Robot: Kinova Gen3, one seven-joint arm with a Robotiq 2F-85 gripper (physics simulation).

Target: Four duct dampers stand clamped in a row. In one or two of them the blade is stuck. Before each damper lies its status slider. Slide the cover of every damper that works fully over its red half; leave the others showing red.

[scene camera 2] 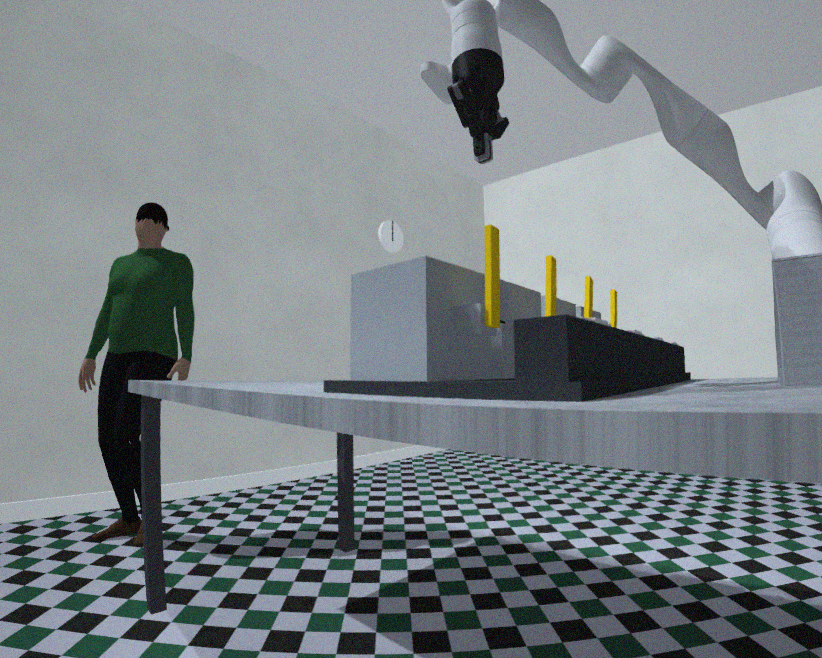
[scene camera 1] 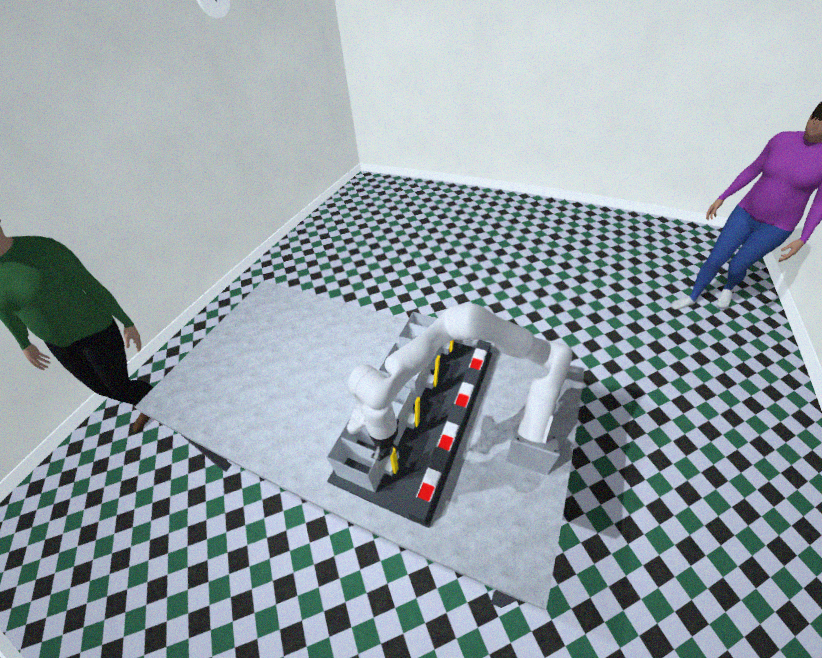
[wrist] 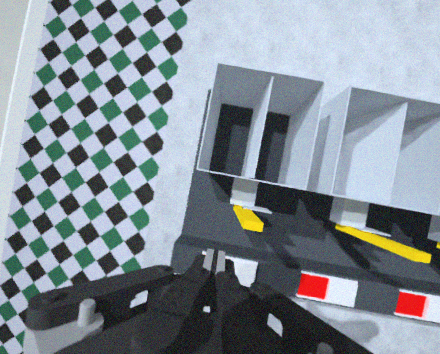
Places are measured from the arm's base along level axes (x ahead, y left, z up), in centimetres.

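Pixels of known places: gripper, fingertip midpoint: (scene camera 2: 483, 161) (scene camera 1: 389, 452) (wrist: 214, 262); arm's base, origin of the base link: (scene camera 2: 816, 300) (scene camera 1: 531, 435).
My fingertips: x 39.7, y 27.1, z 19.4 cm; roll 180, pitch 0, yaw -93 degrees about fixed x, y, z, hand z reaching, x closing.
Note:
Ahead of a thing's pixels: the offset from my fingertips to its middle. "spot": to the spot under its first point.
Four grey box dampers stand in a row; the end one (scene camera 1: 355, 473) (scene camera 2: 388, 322) (wrist: 300, 145) has its blade {spot: dx +13.5, dy -4.3, dz -14.3 cm} (wrist: 261, 130) nearly edge-on, with dark gaps on both sides. Its yellow lever {dx +1.3, dy -3.4, dz -15.3 cm} (scene camera 1: 394, 460) (scene camera 2: 492, 277) (wrist: 249, 220) stands in front. The neighbouring damper's lever {dx -0.3, dy -22.4, dz -15.3 cm} (scene camera 1: 416, 412) (scene camera 2: 550, 286) (wrist: 387, 244) slants right in the wrist view. The four sliders (scene camera 1: 425, 491) (scene camera 1: 445, 442) (scene camera 1: 462, 400) (scene camera 1: 476, 363) all show red. In the wrist view my fingers hide part of the end slider {spot: dx -10.4, dy -5.5, dz -22.3 cm} (wrist: 246, 272). My gripper (scene camera 2: 484, 152) (wrist: 214, 262) is shut and empty, high above the end lever.
The dark base (scene camera 1: 411, 507) (scene camera 2: 452, 391) carries dampers and sliders on the grey table (scene camera 1: 260, 384) (scene camera 2: 274, 404). The raised levers stand between boxes and slider rail. The arm reaches over the row from its pedestal (scene camera 1: 533, 456) (scene camera 2: 798, 322). Two people stand beyond the table.

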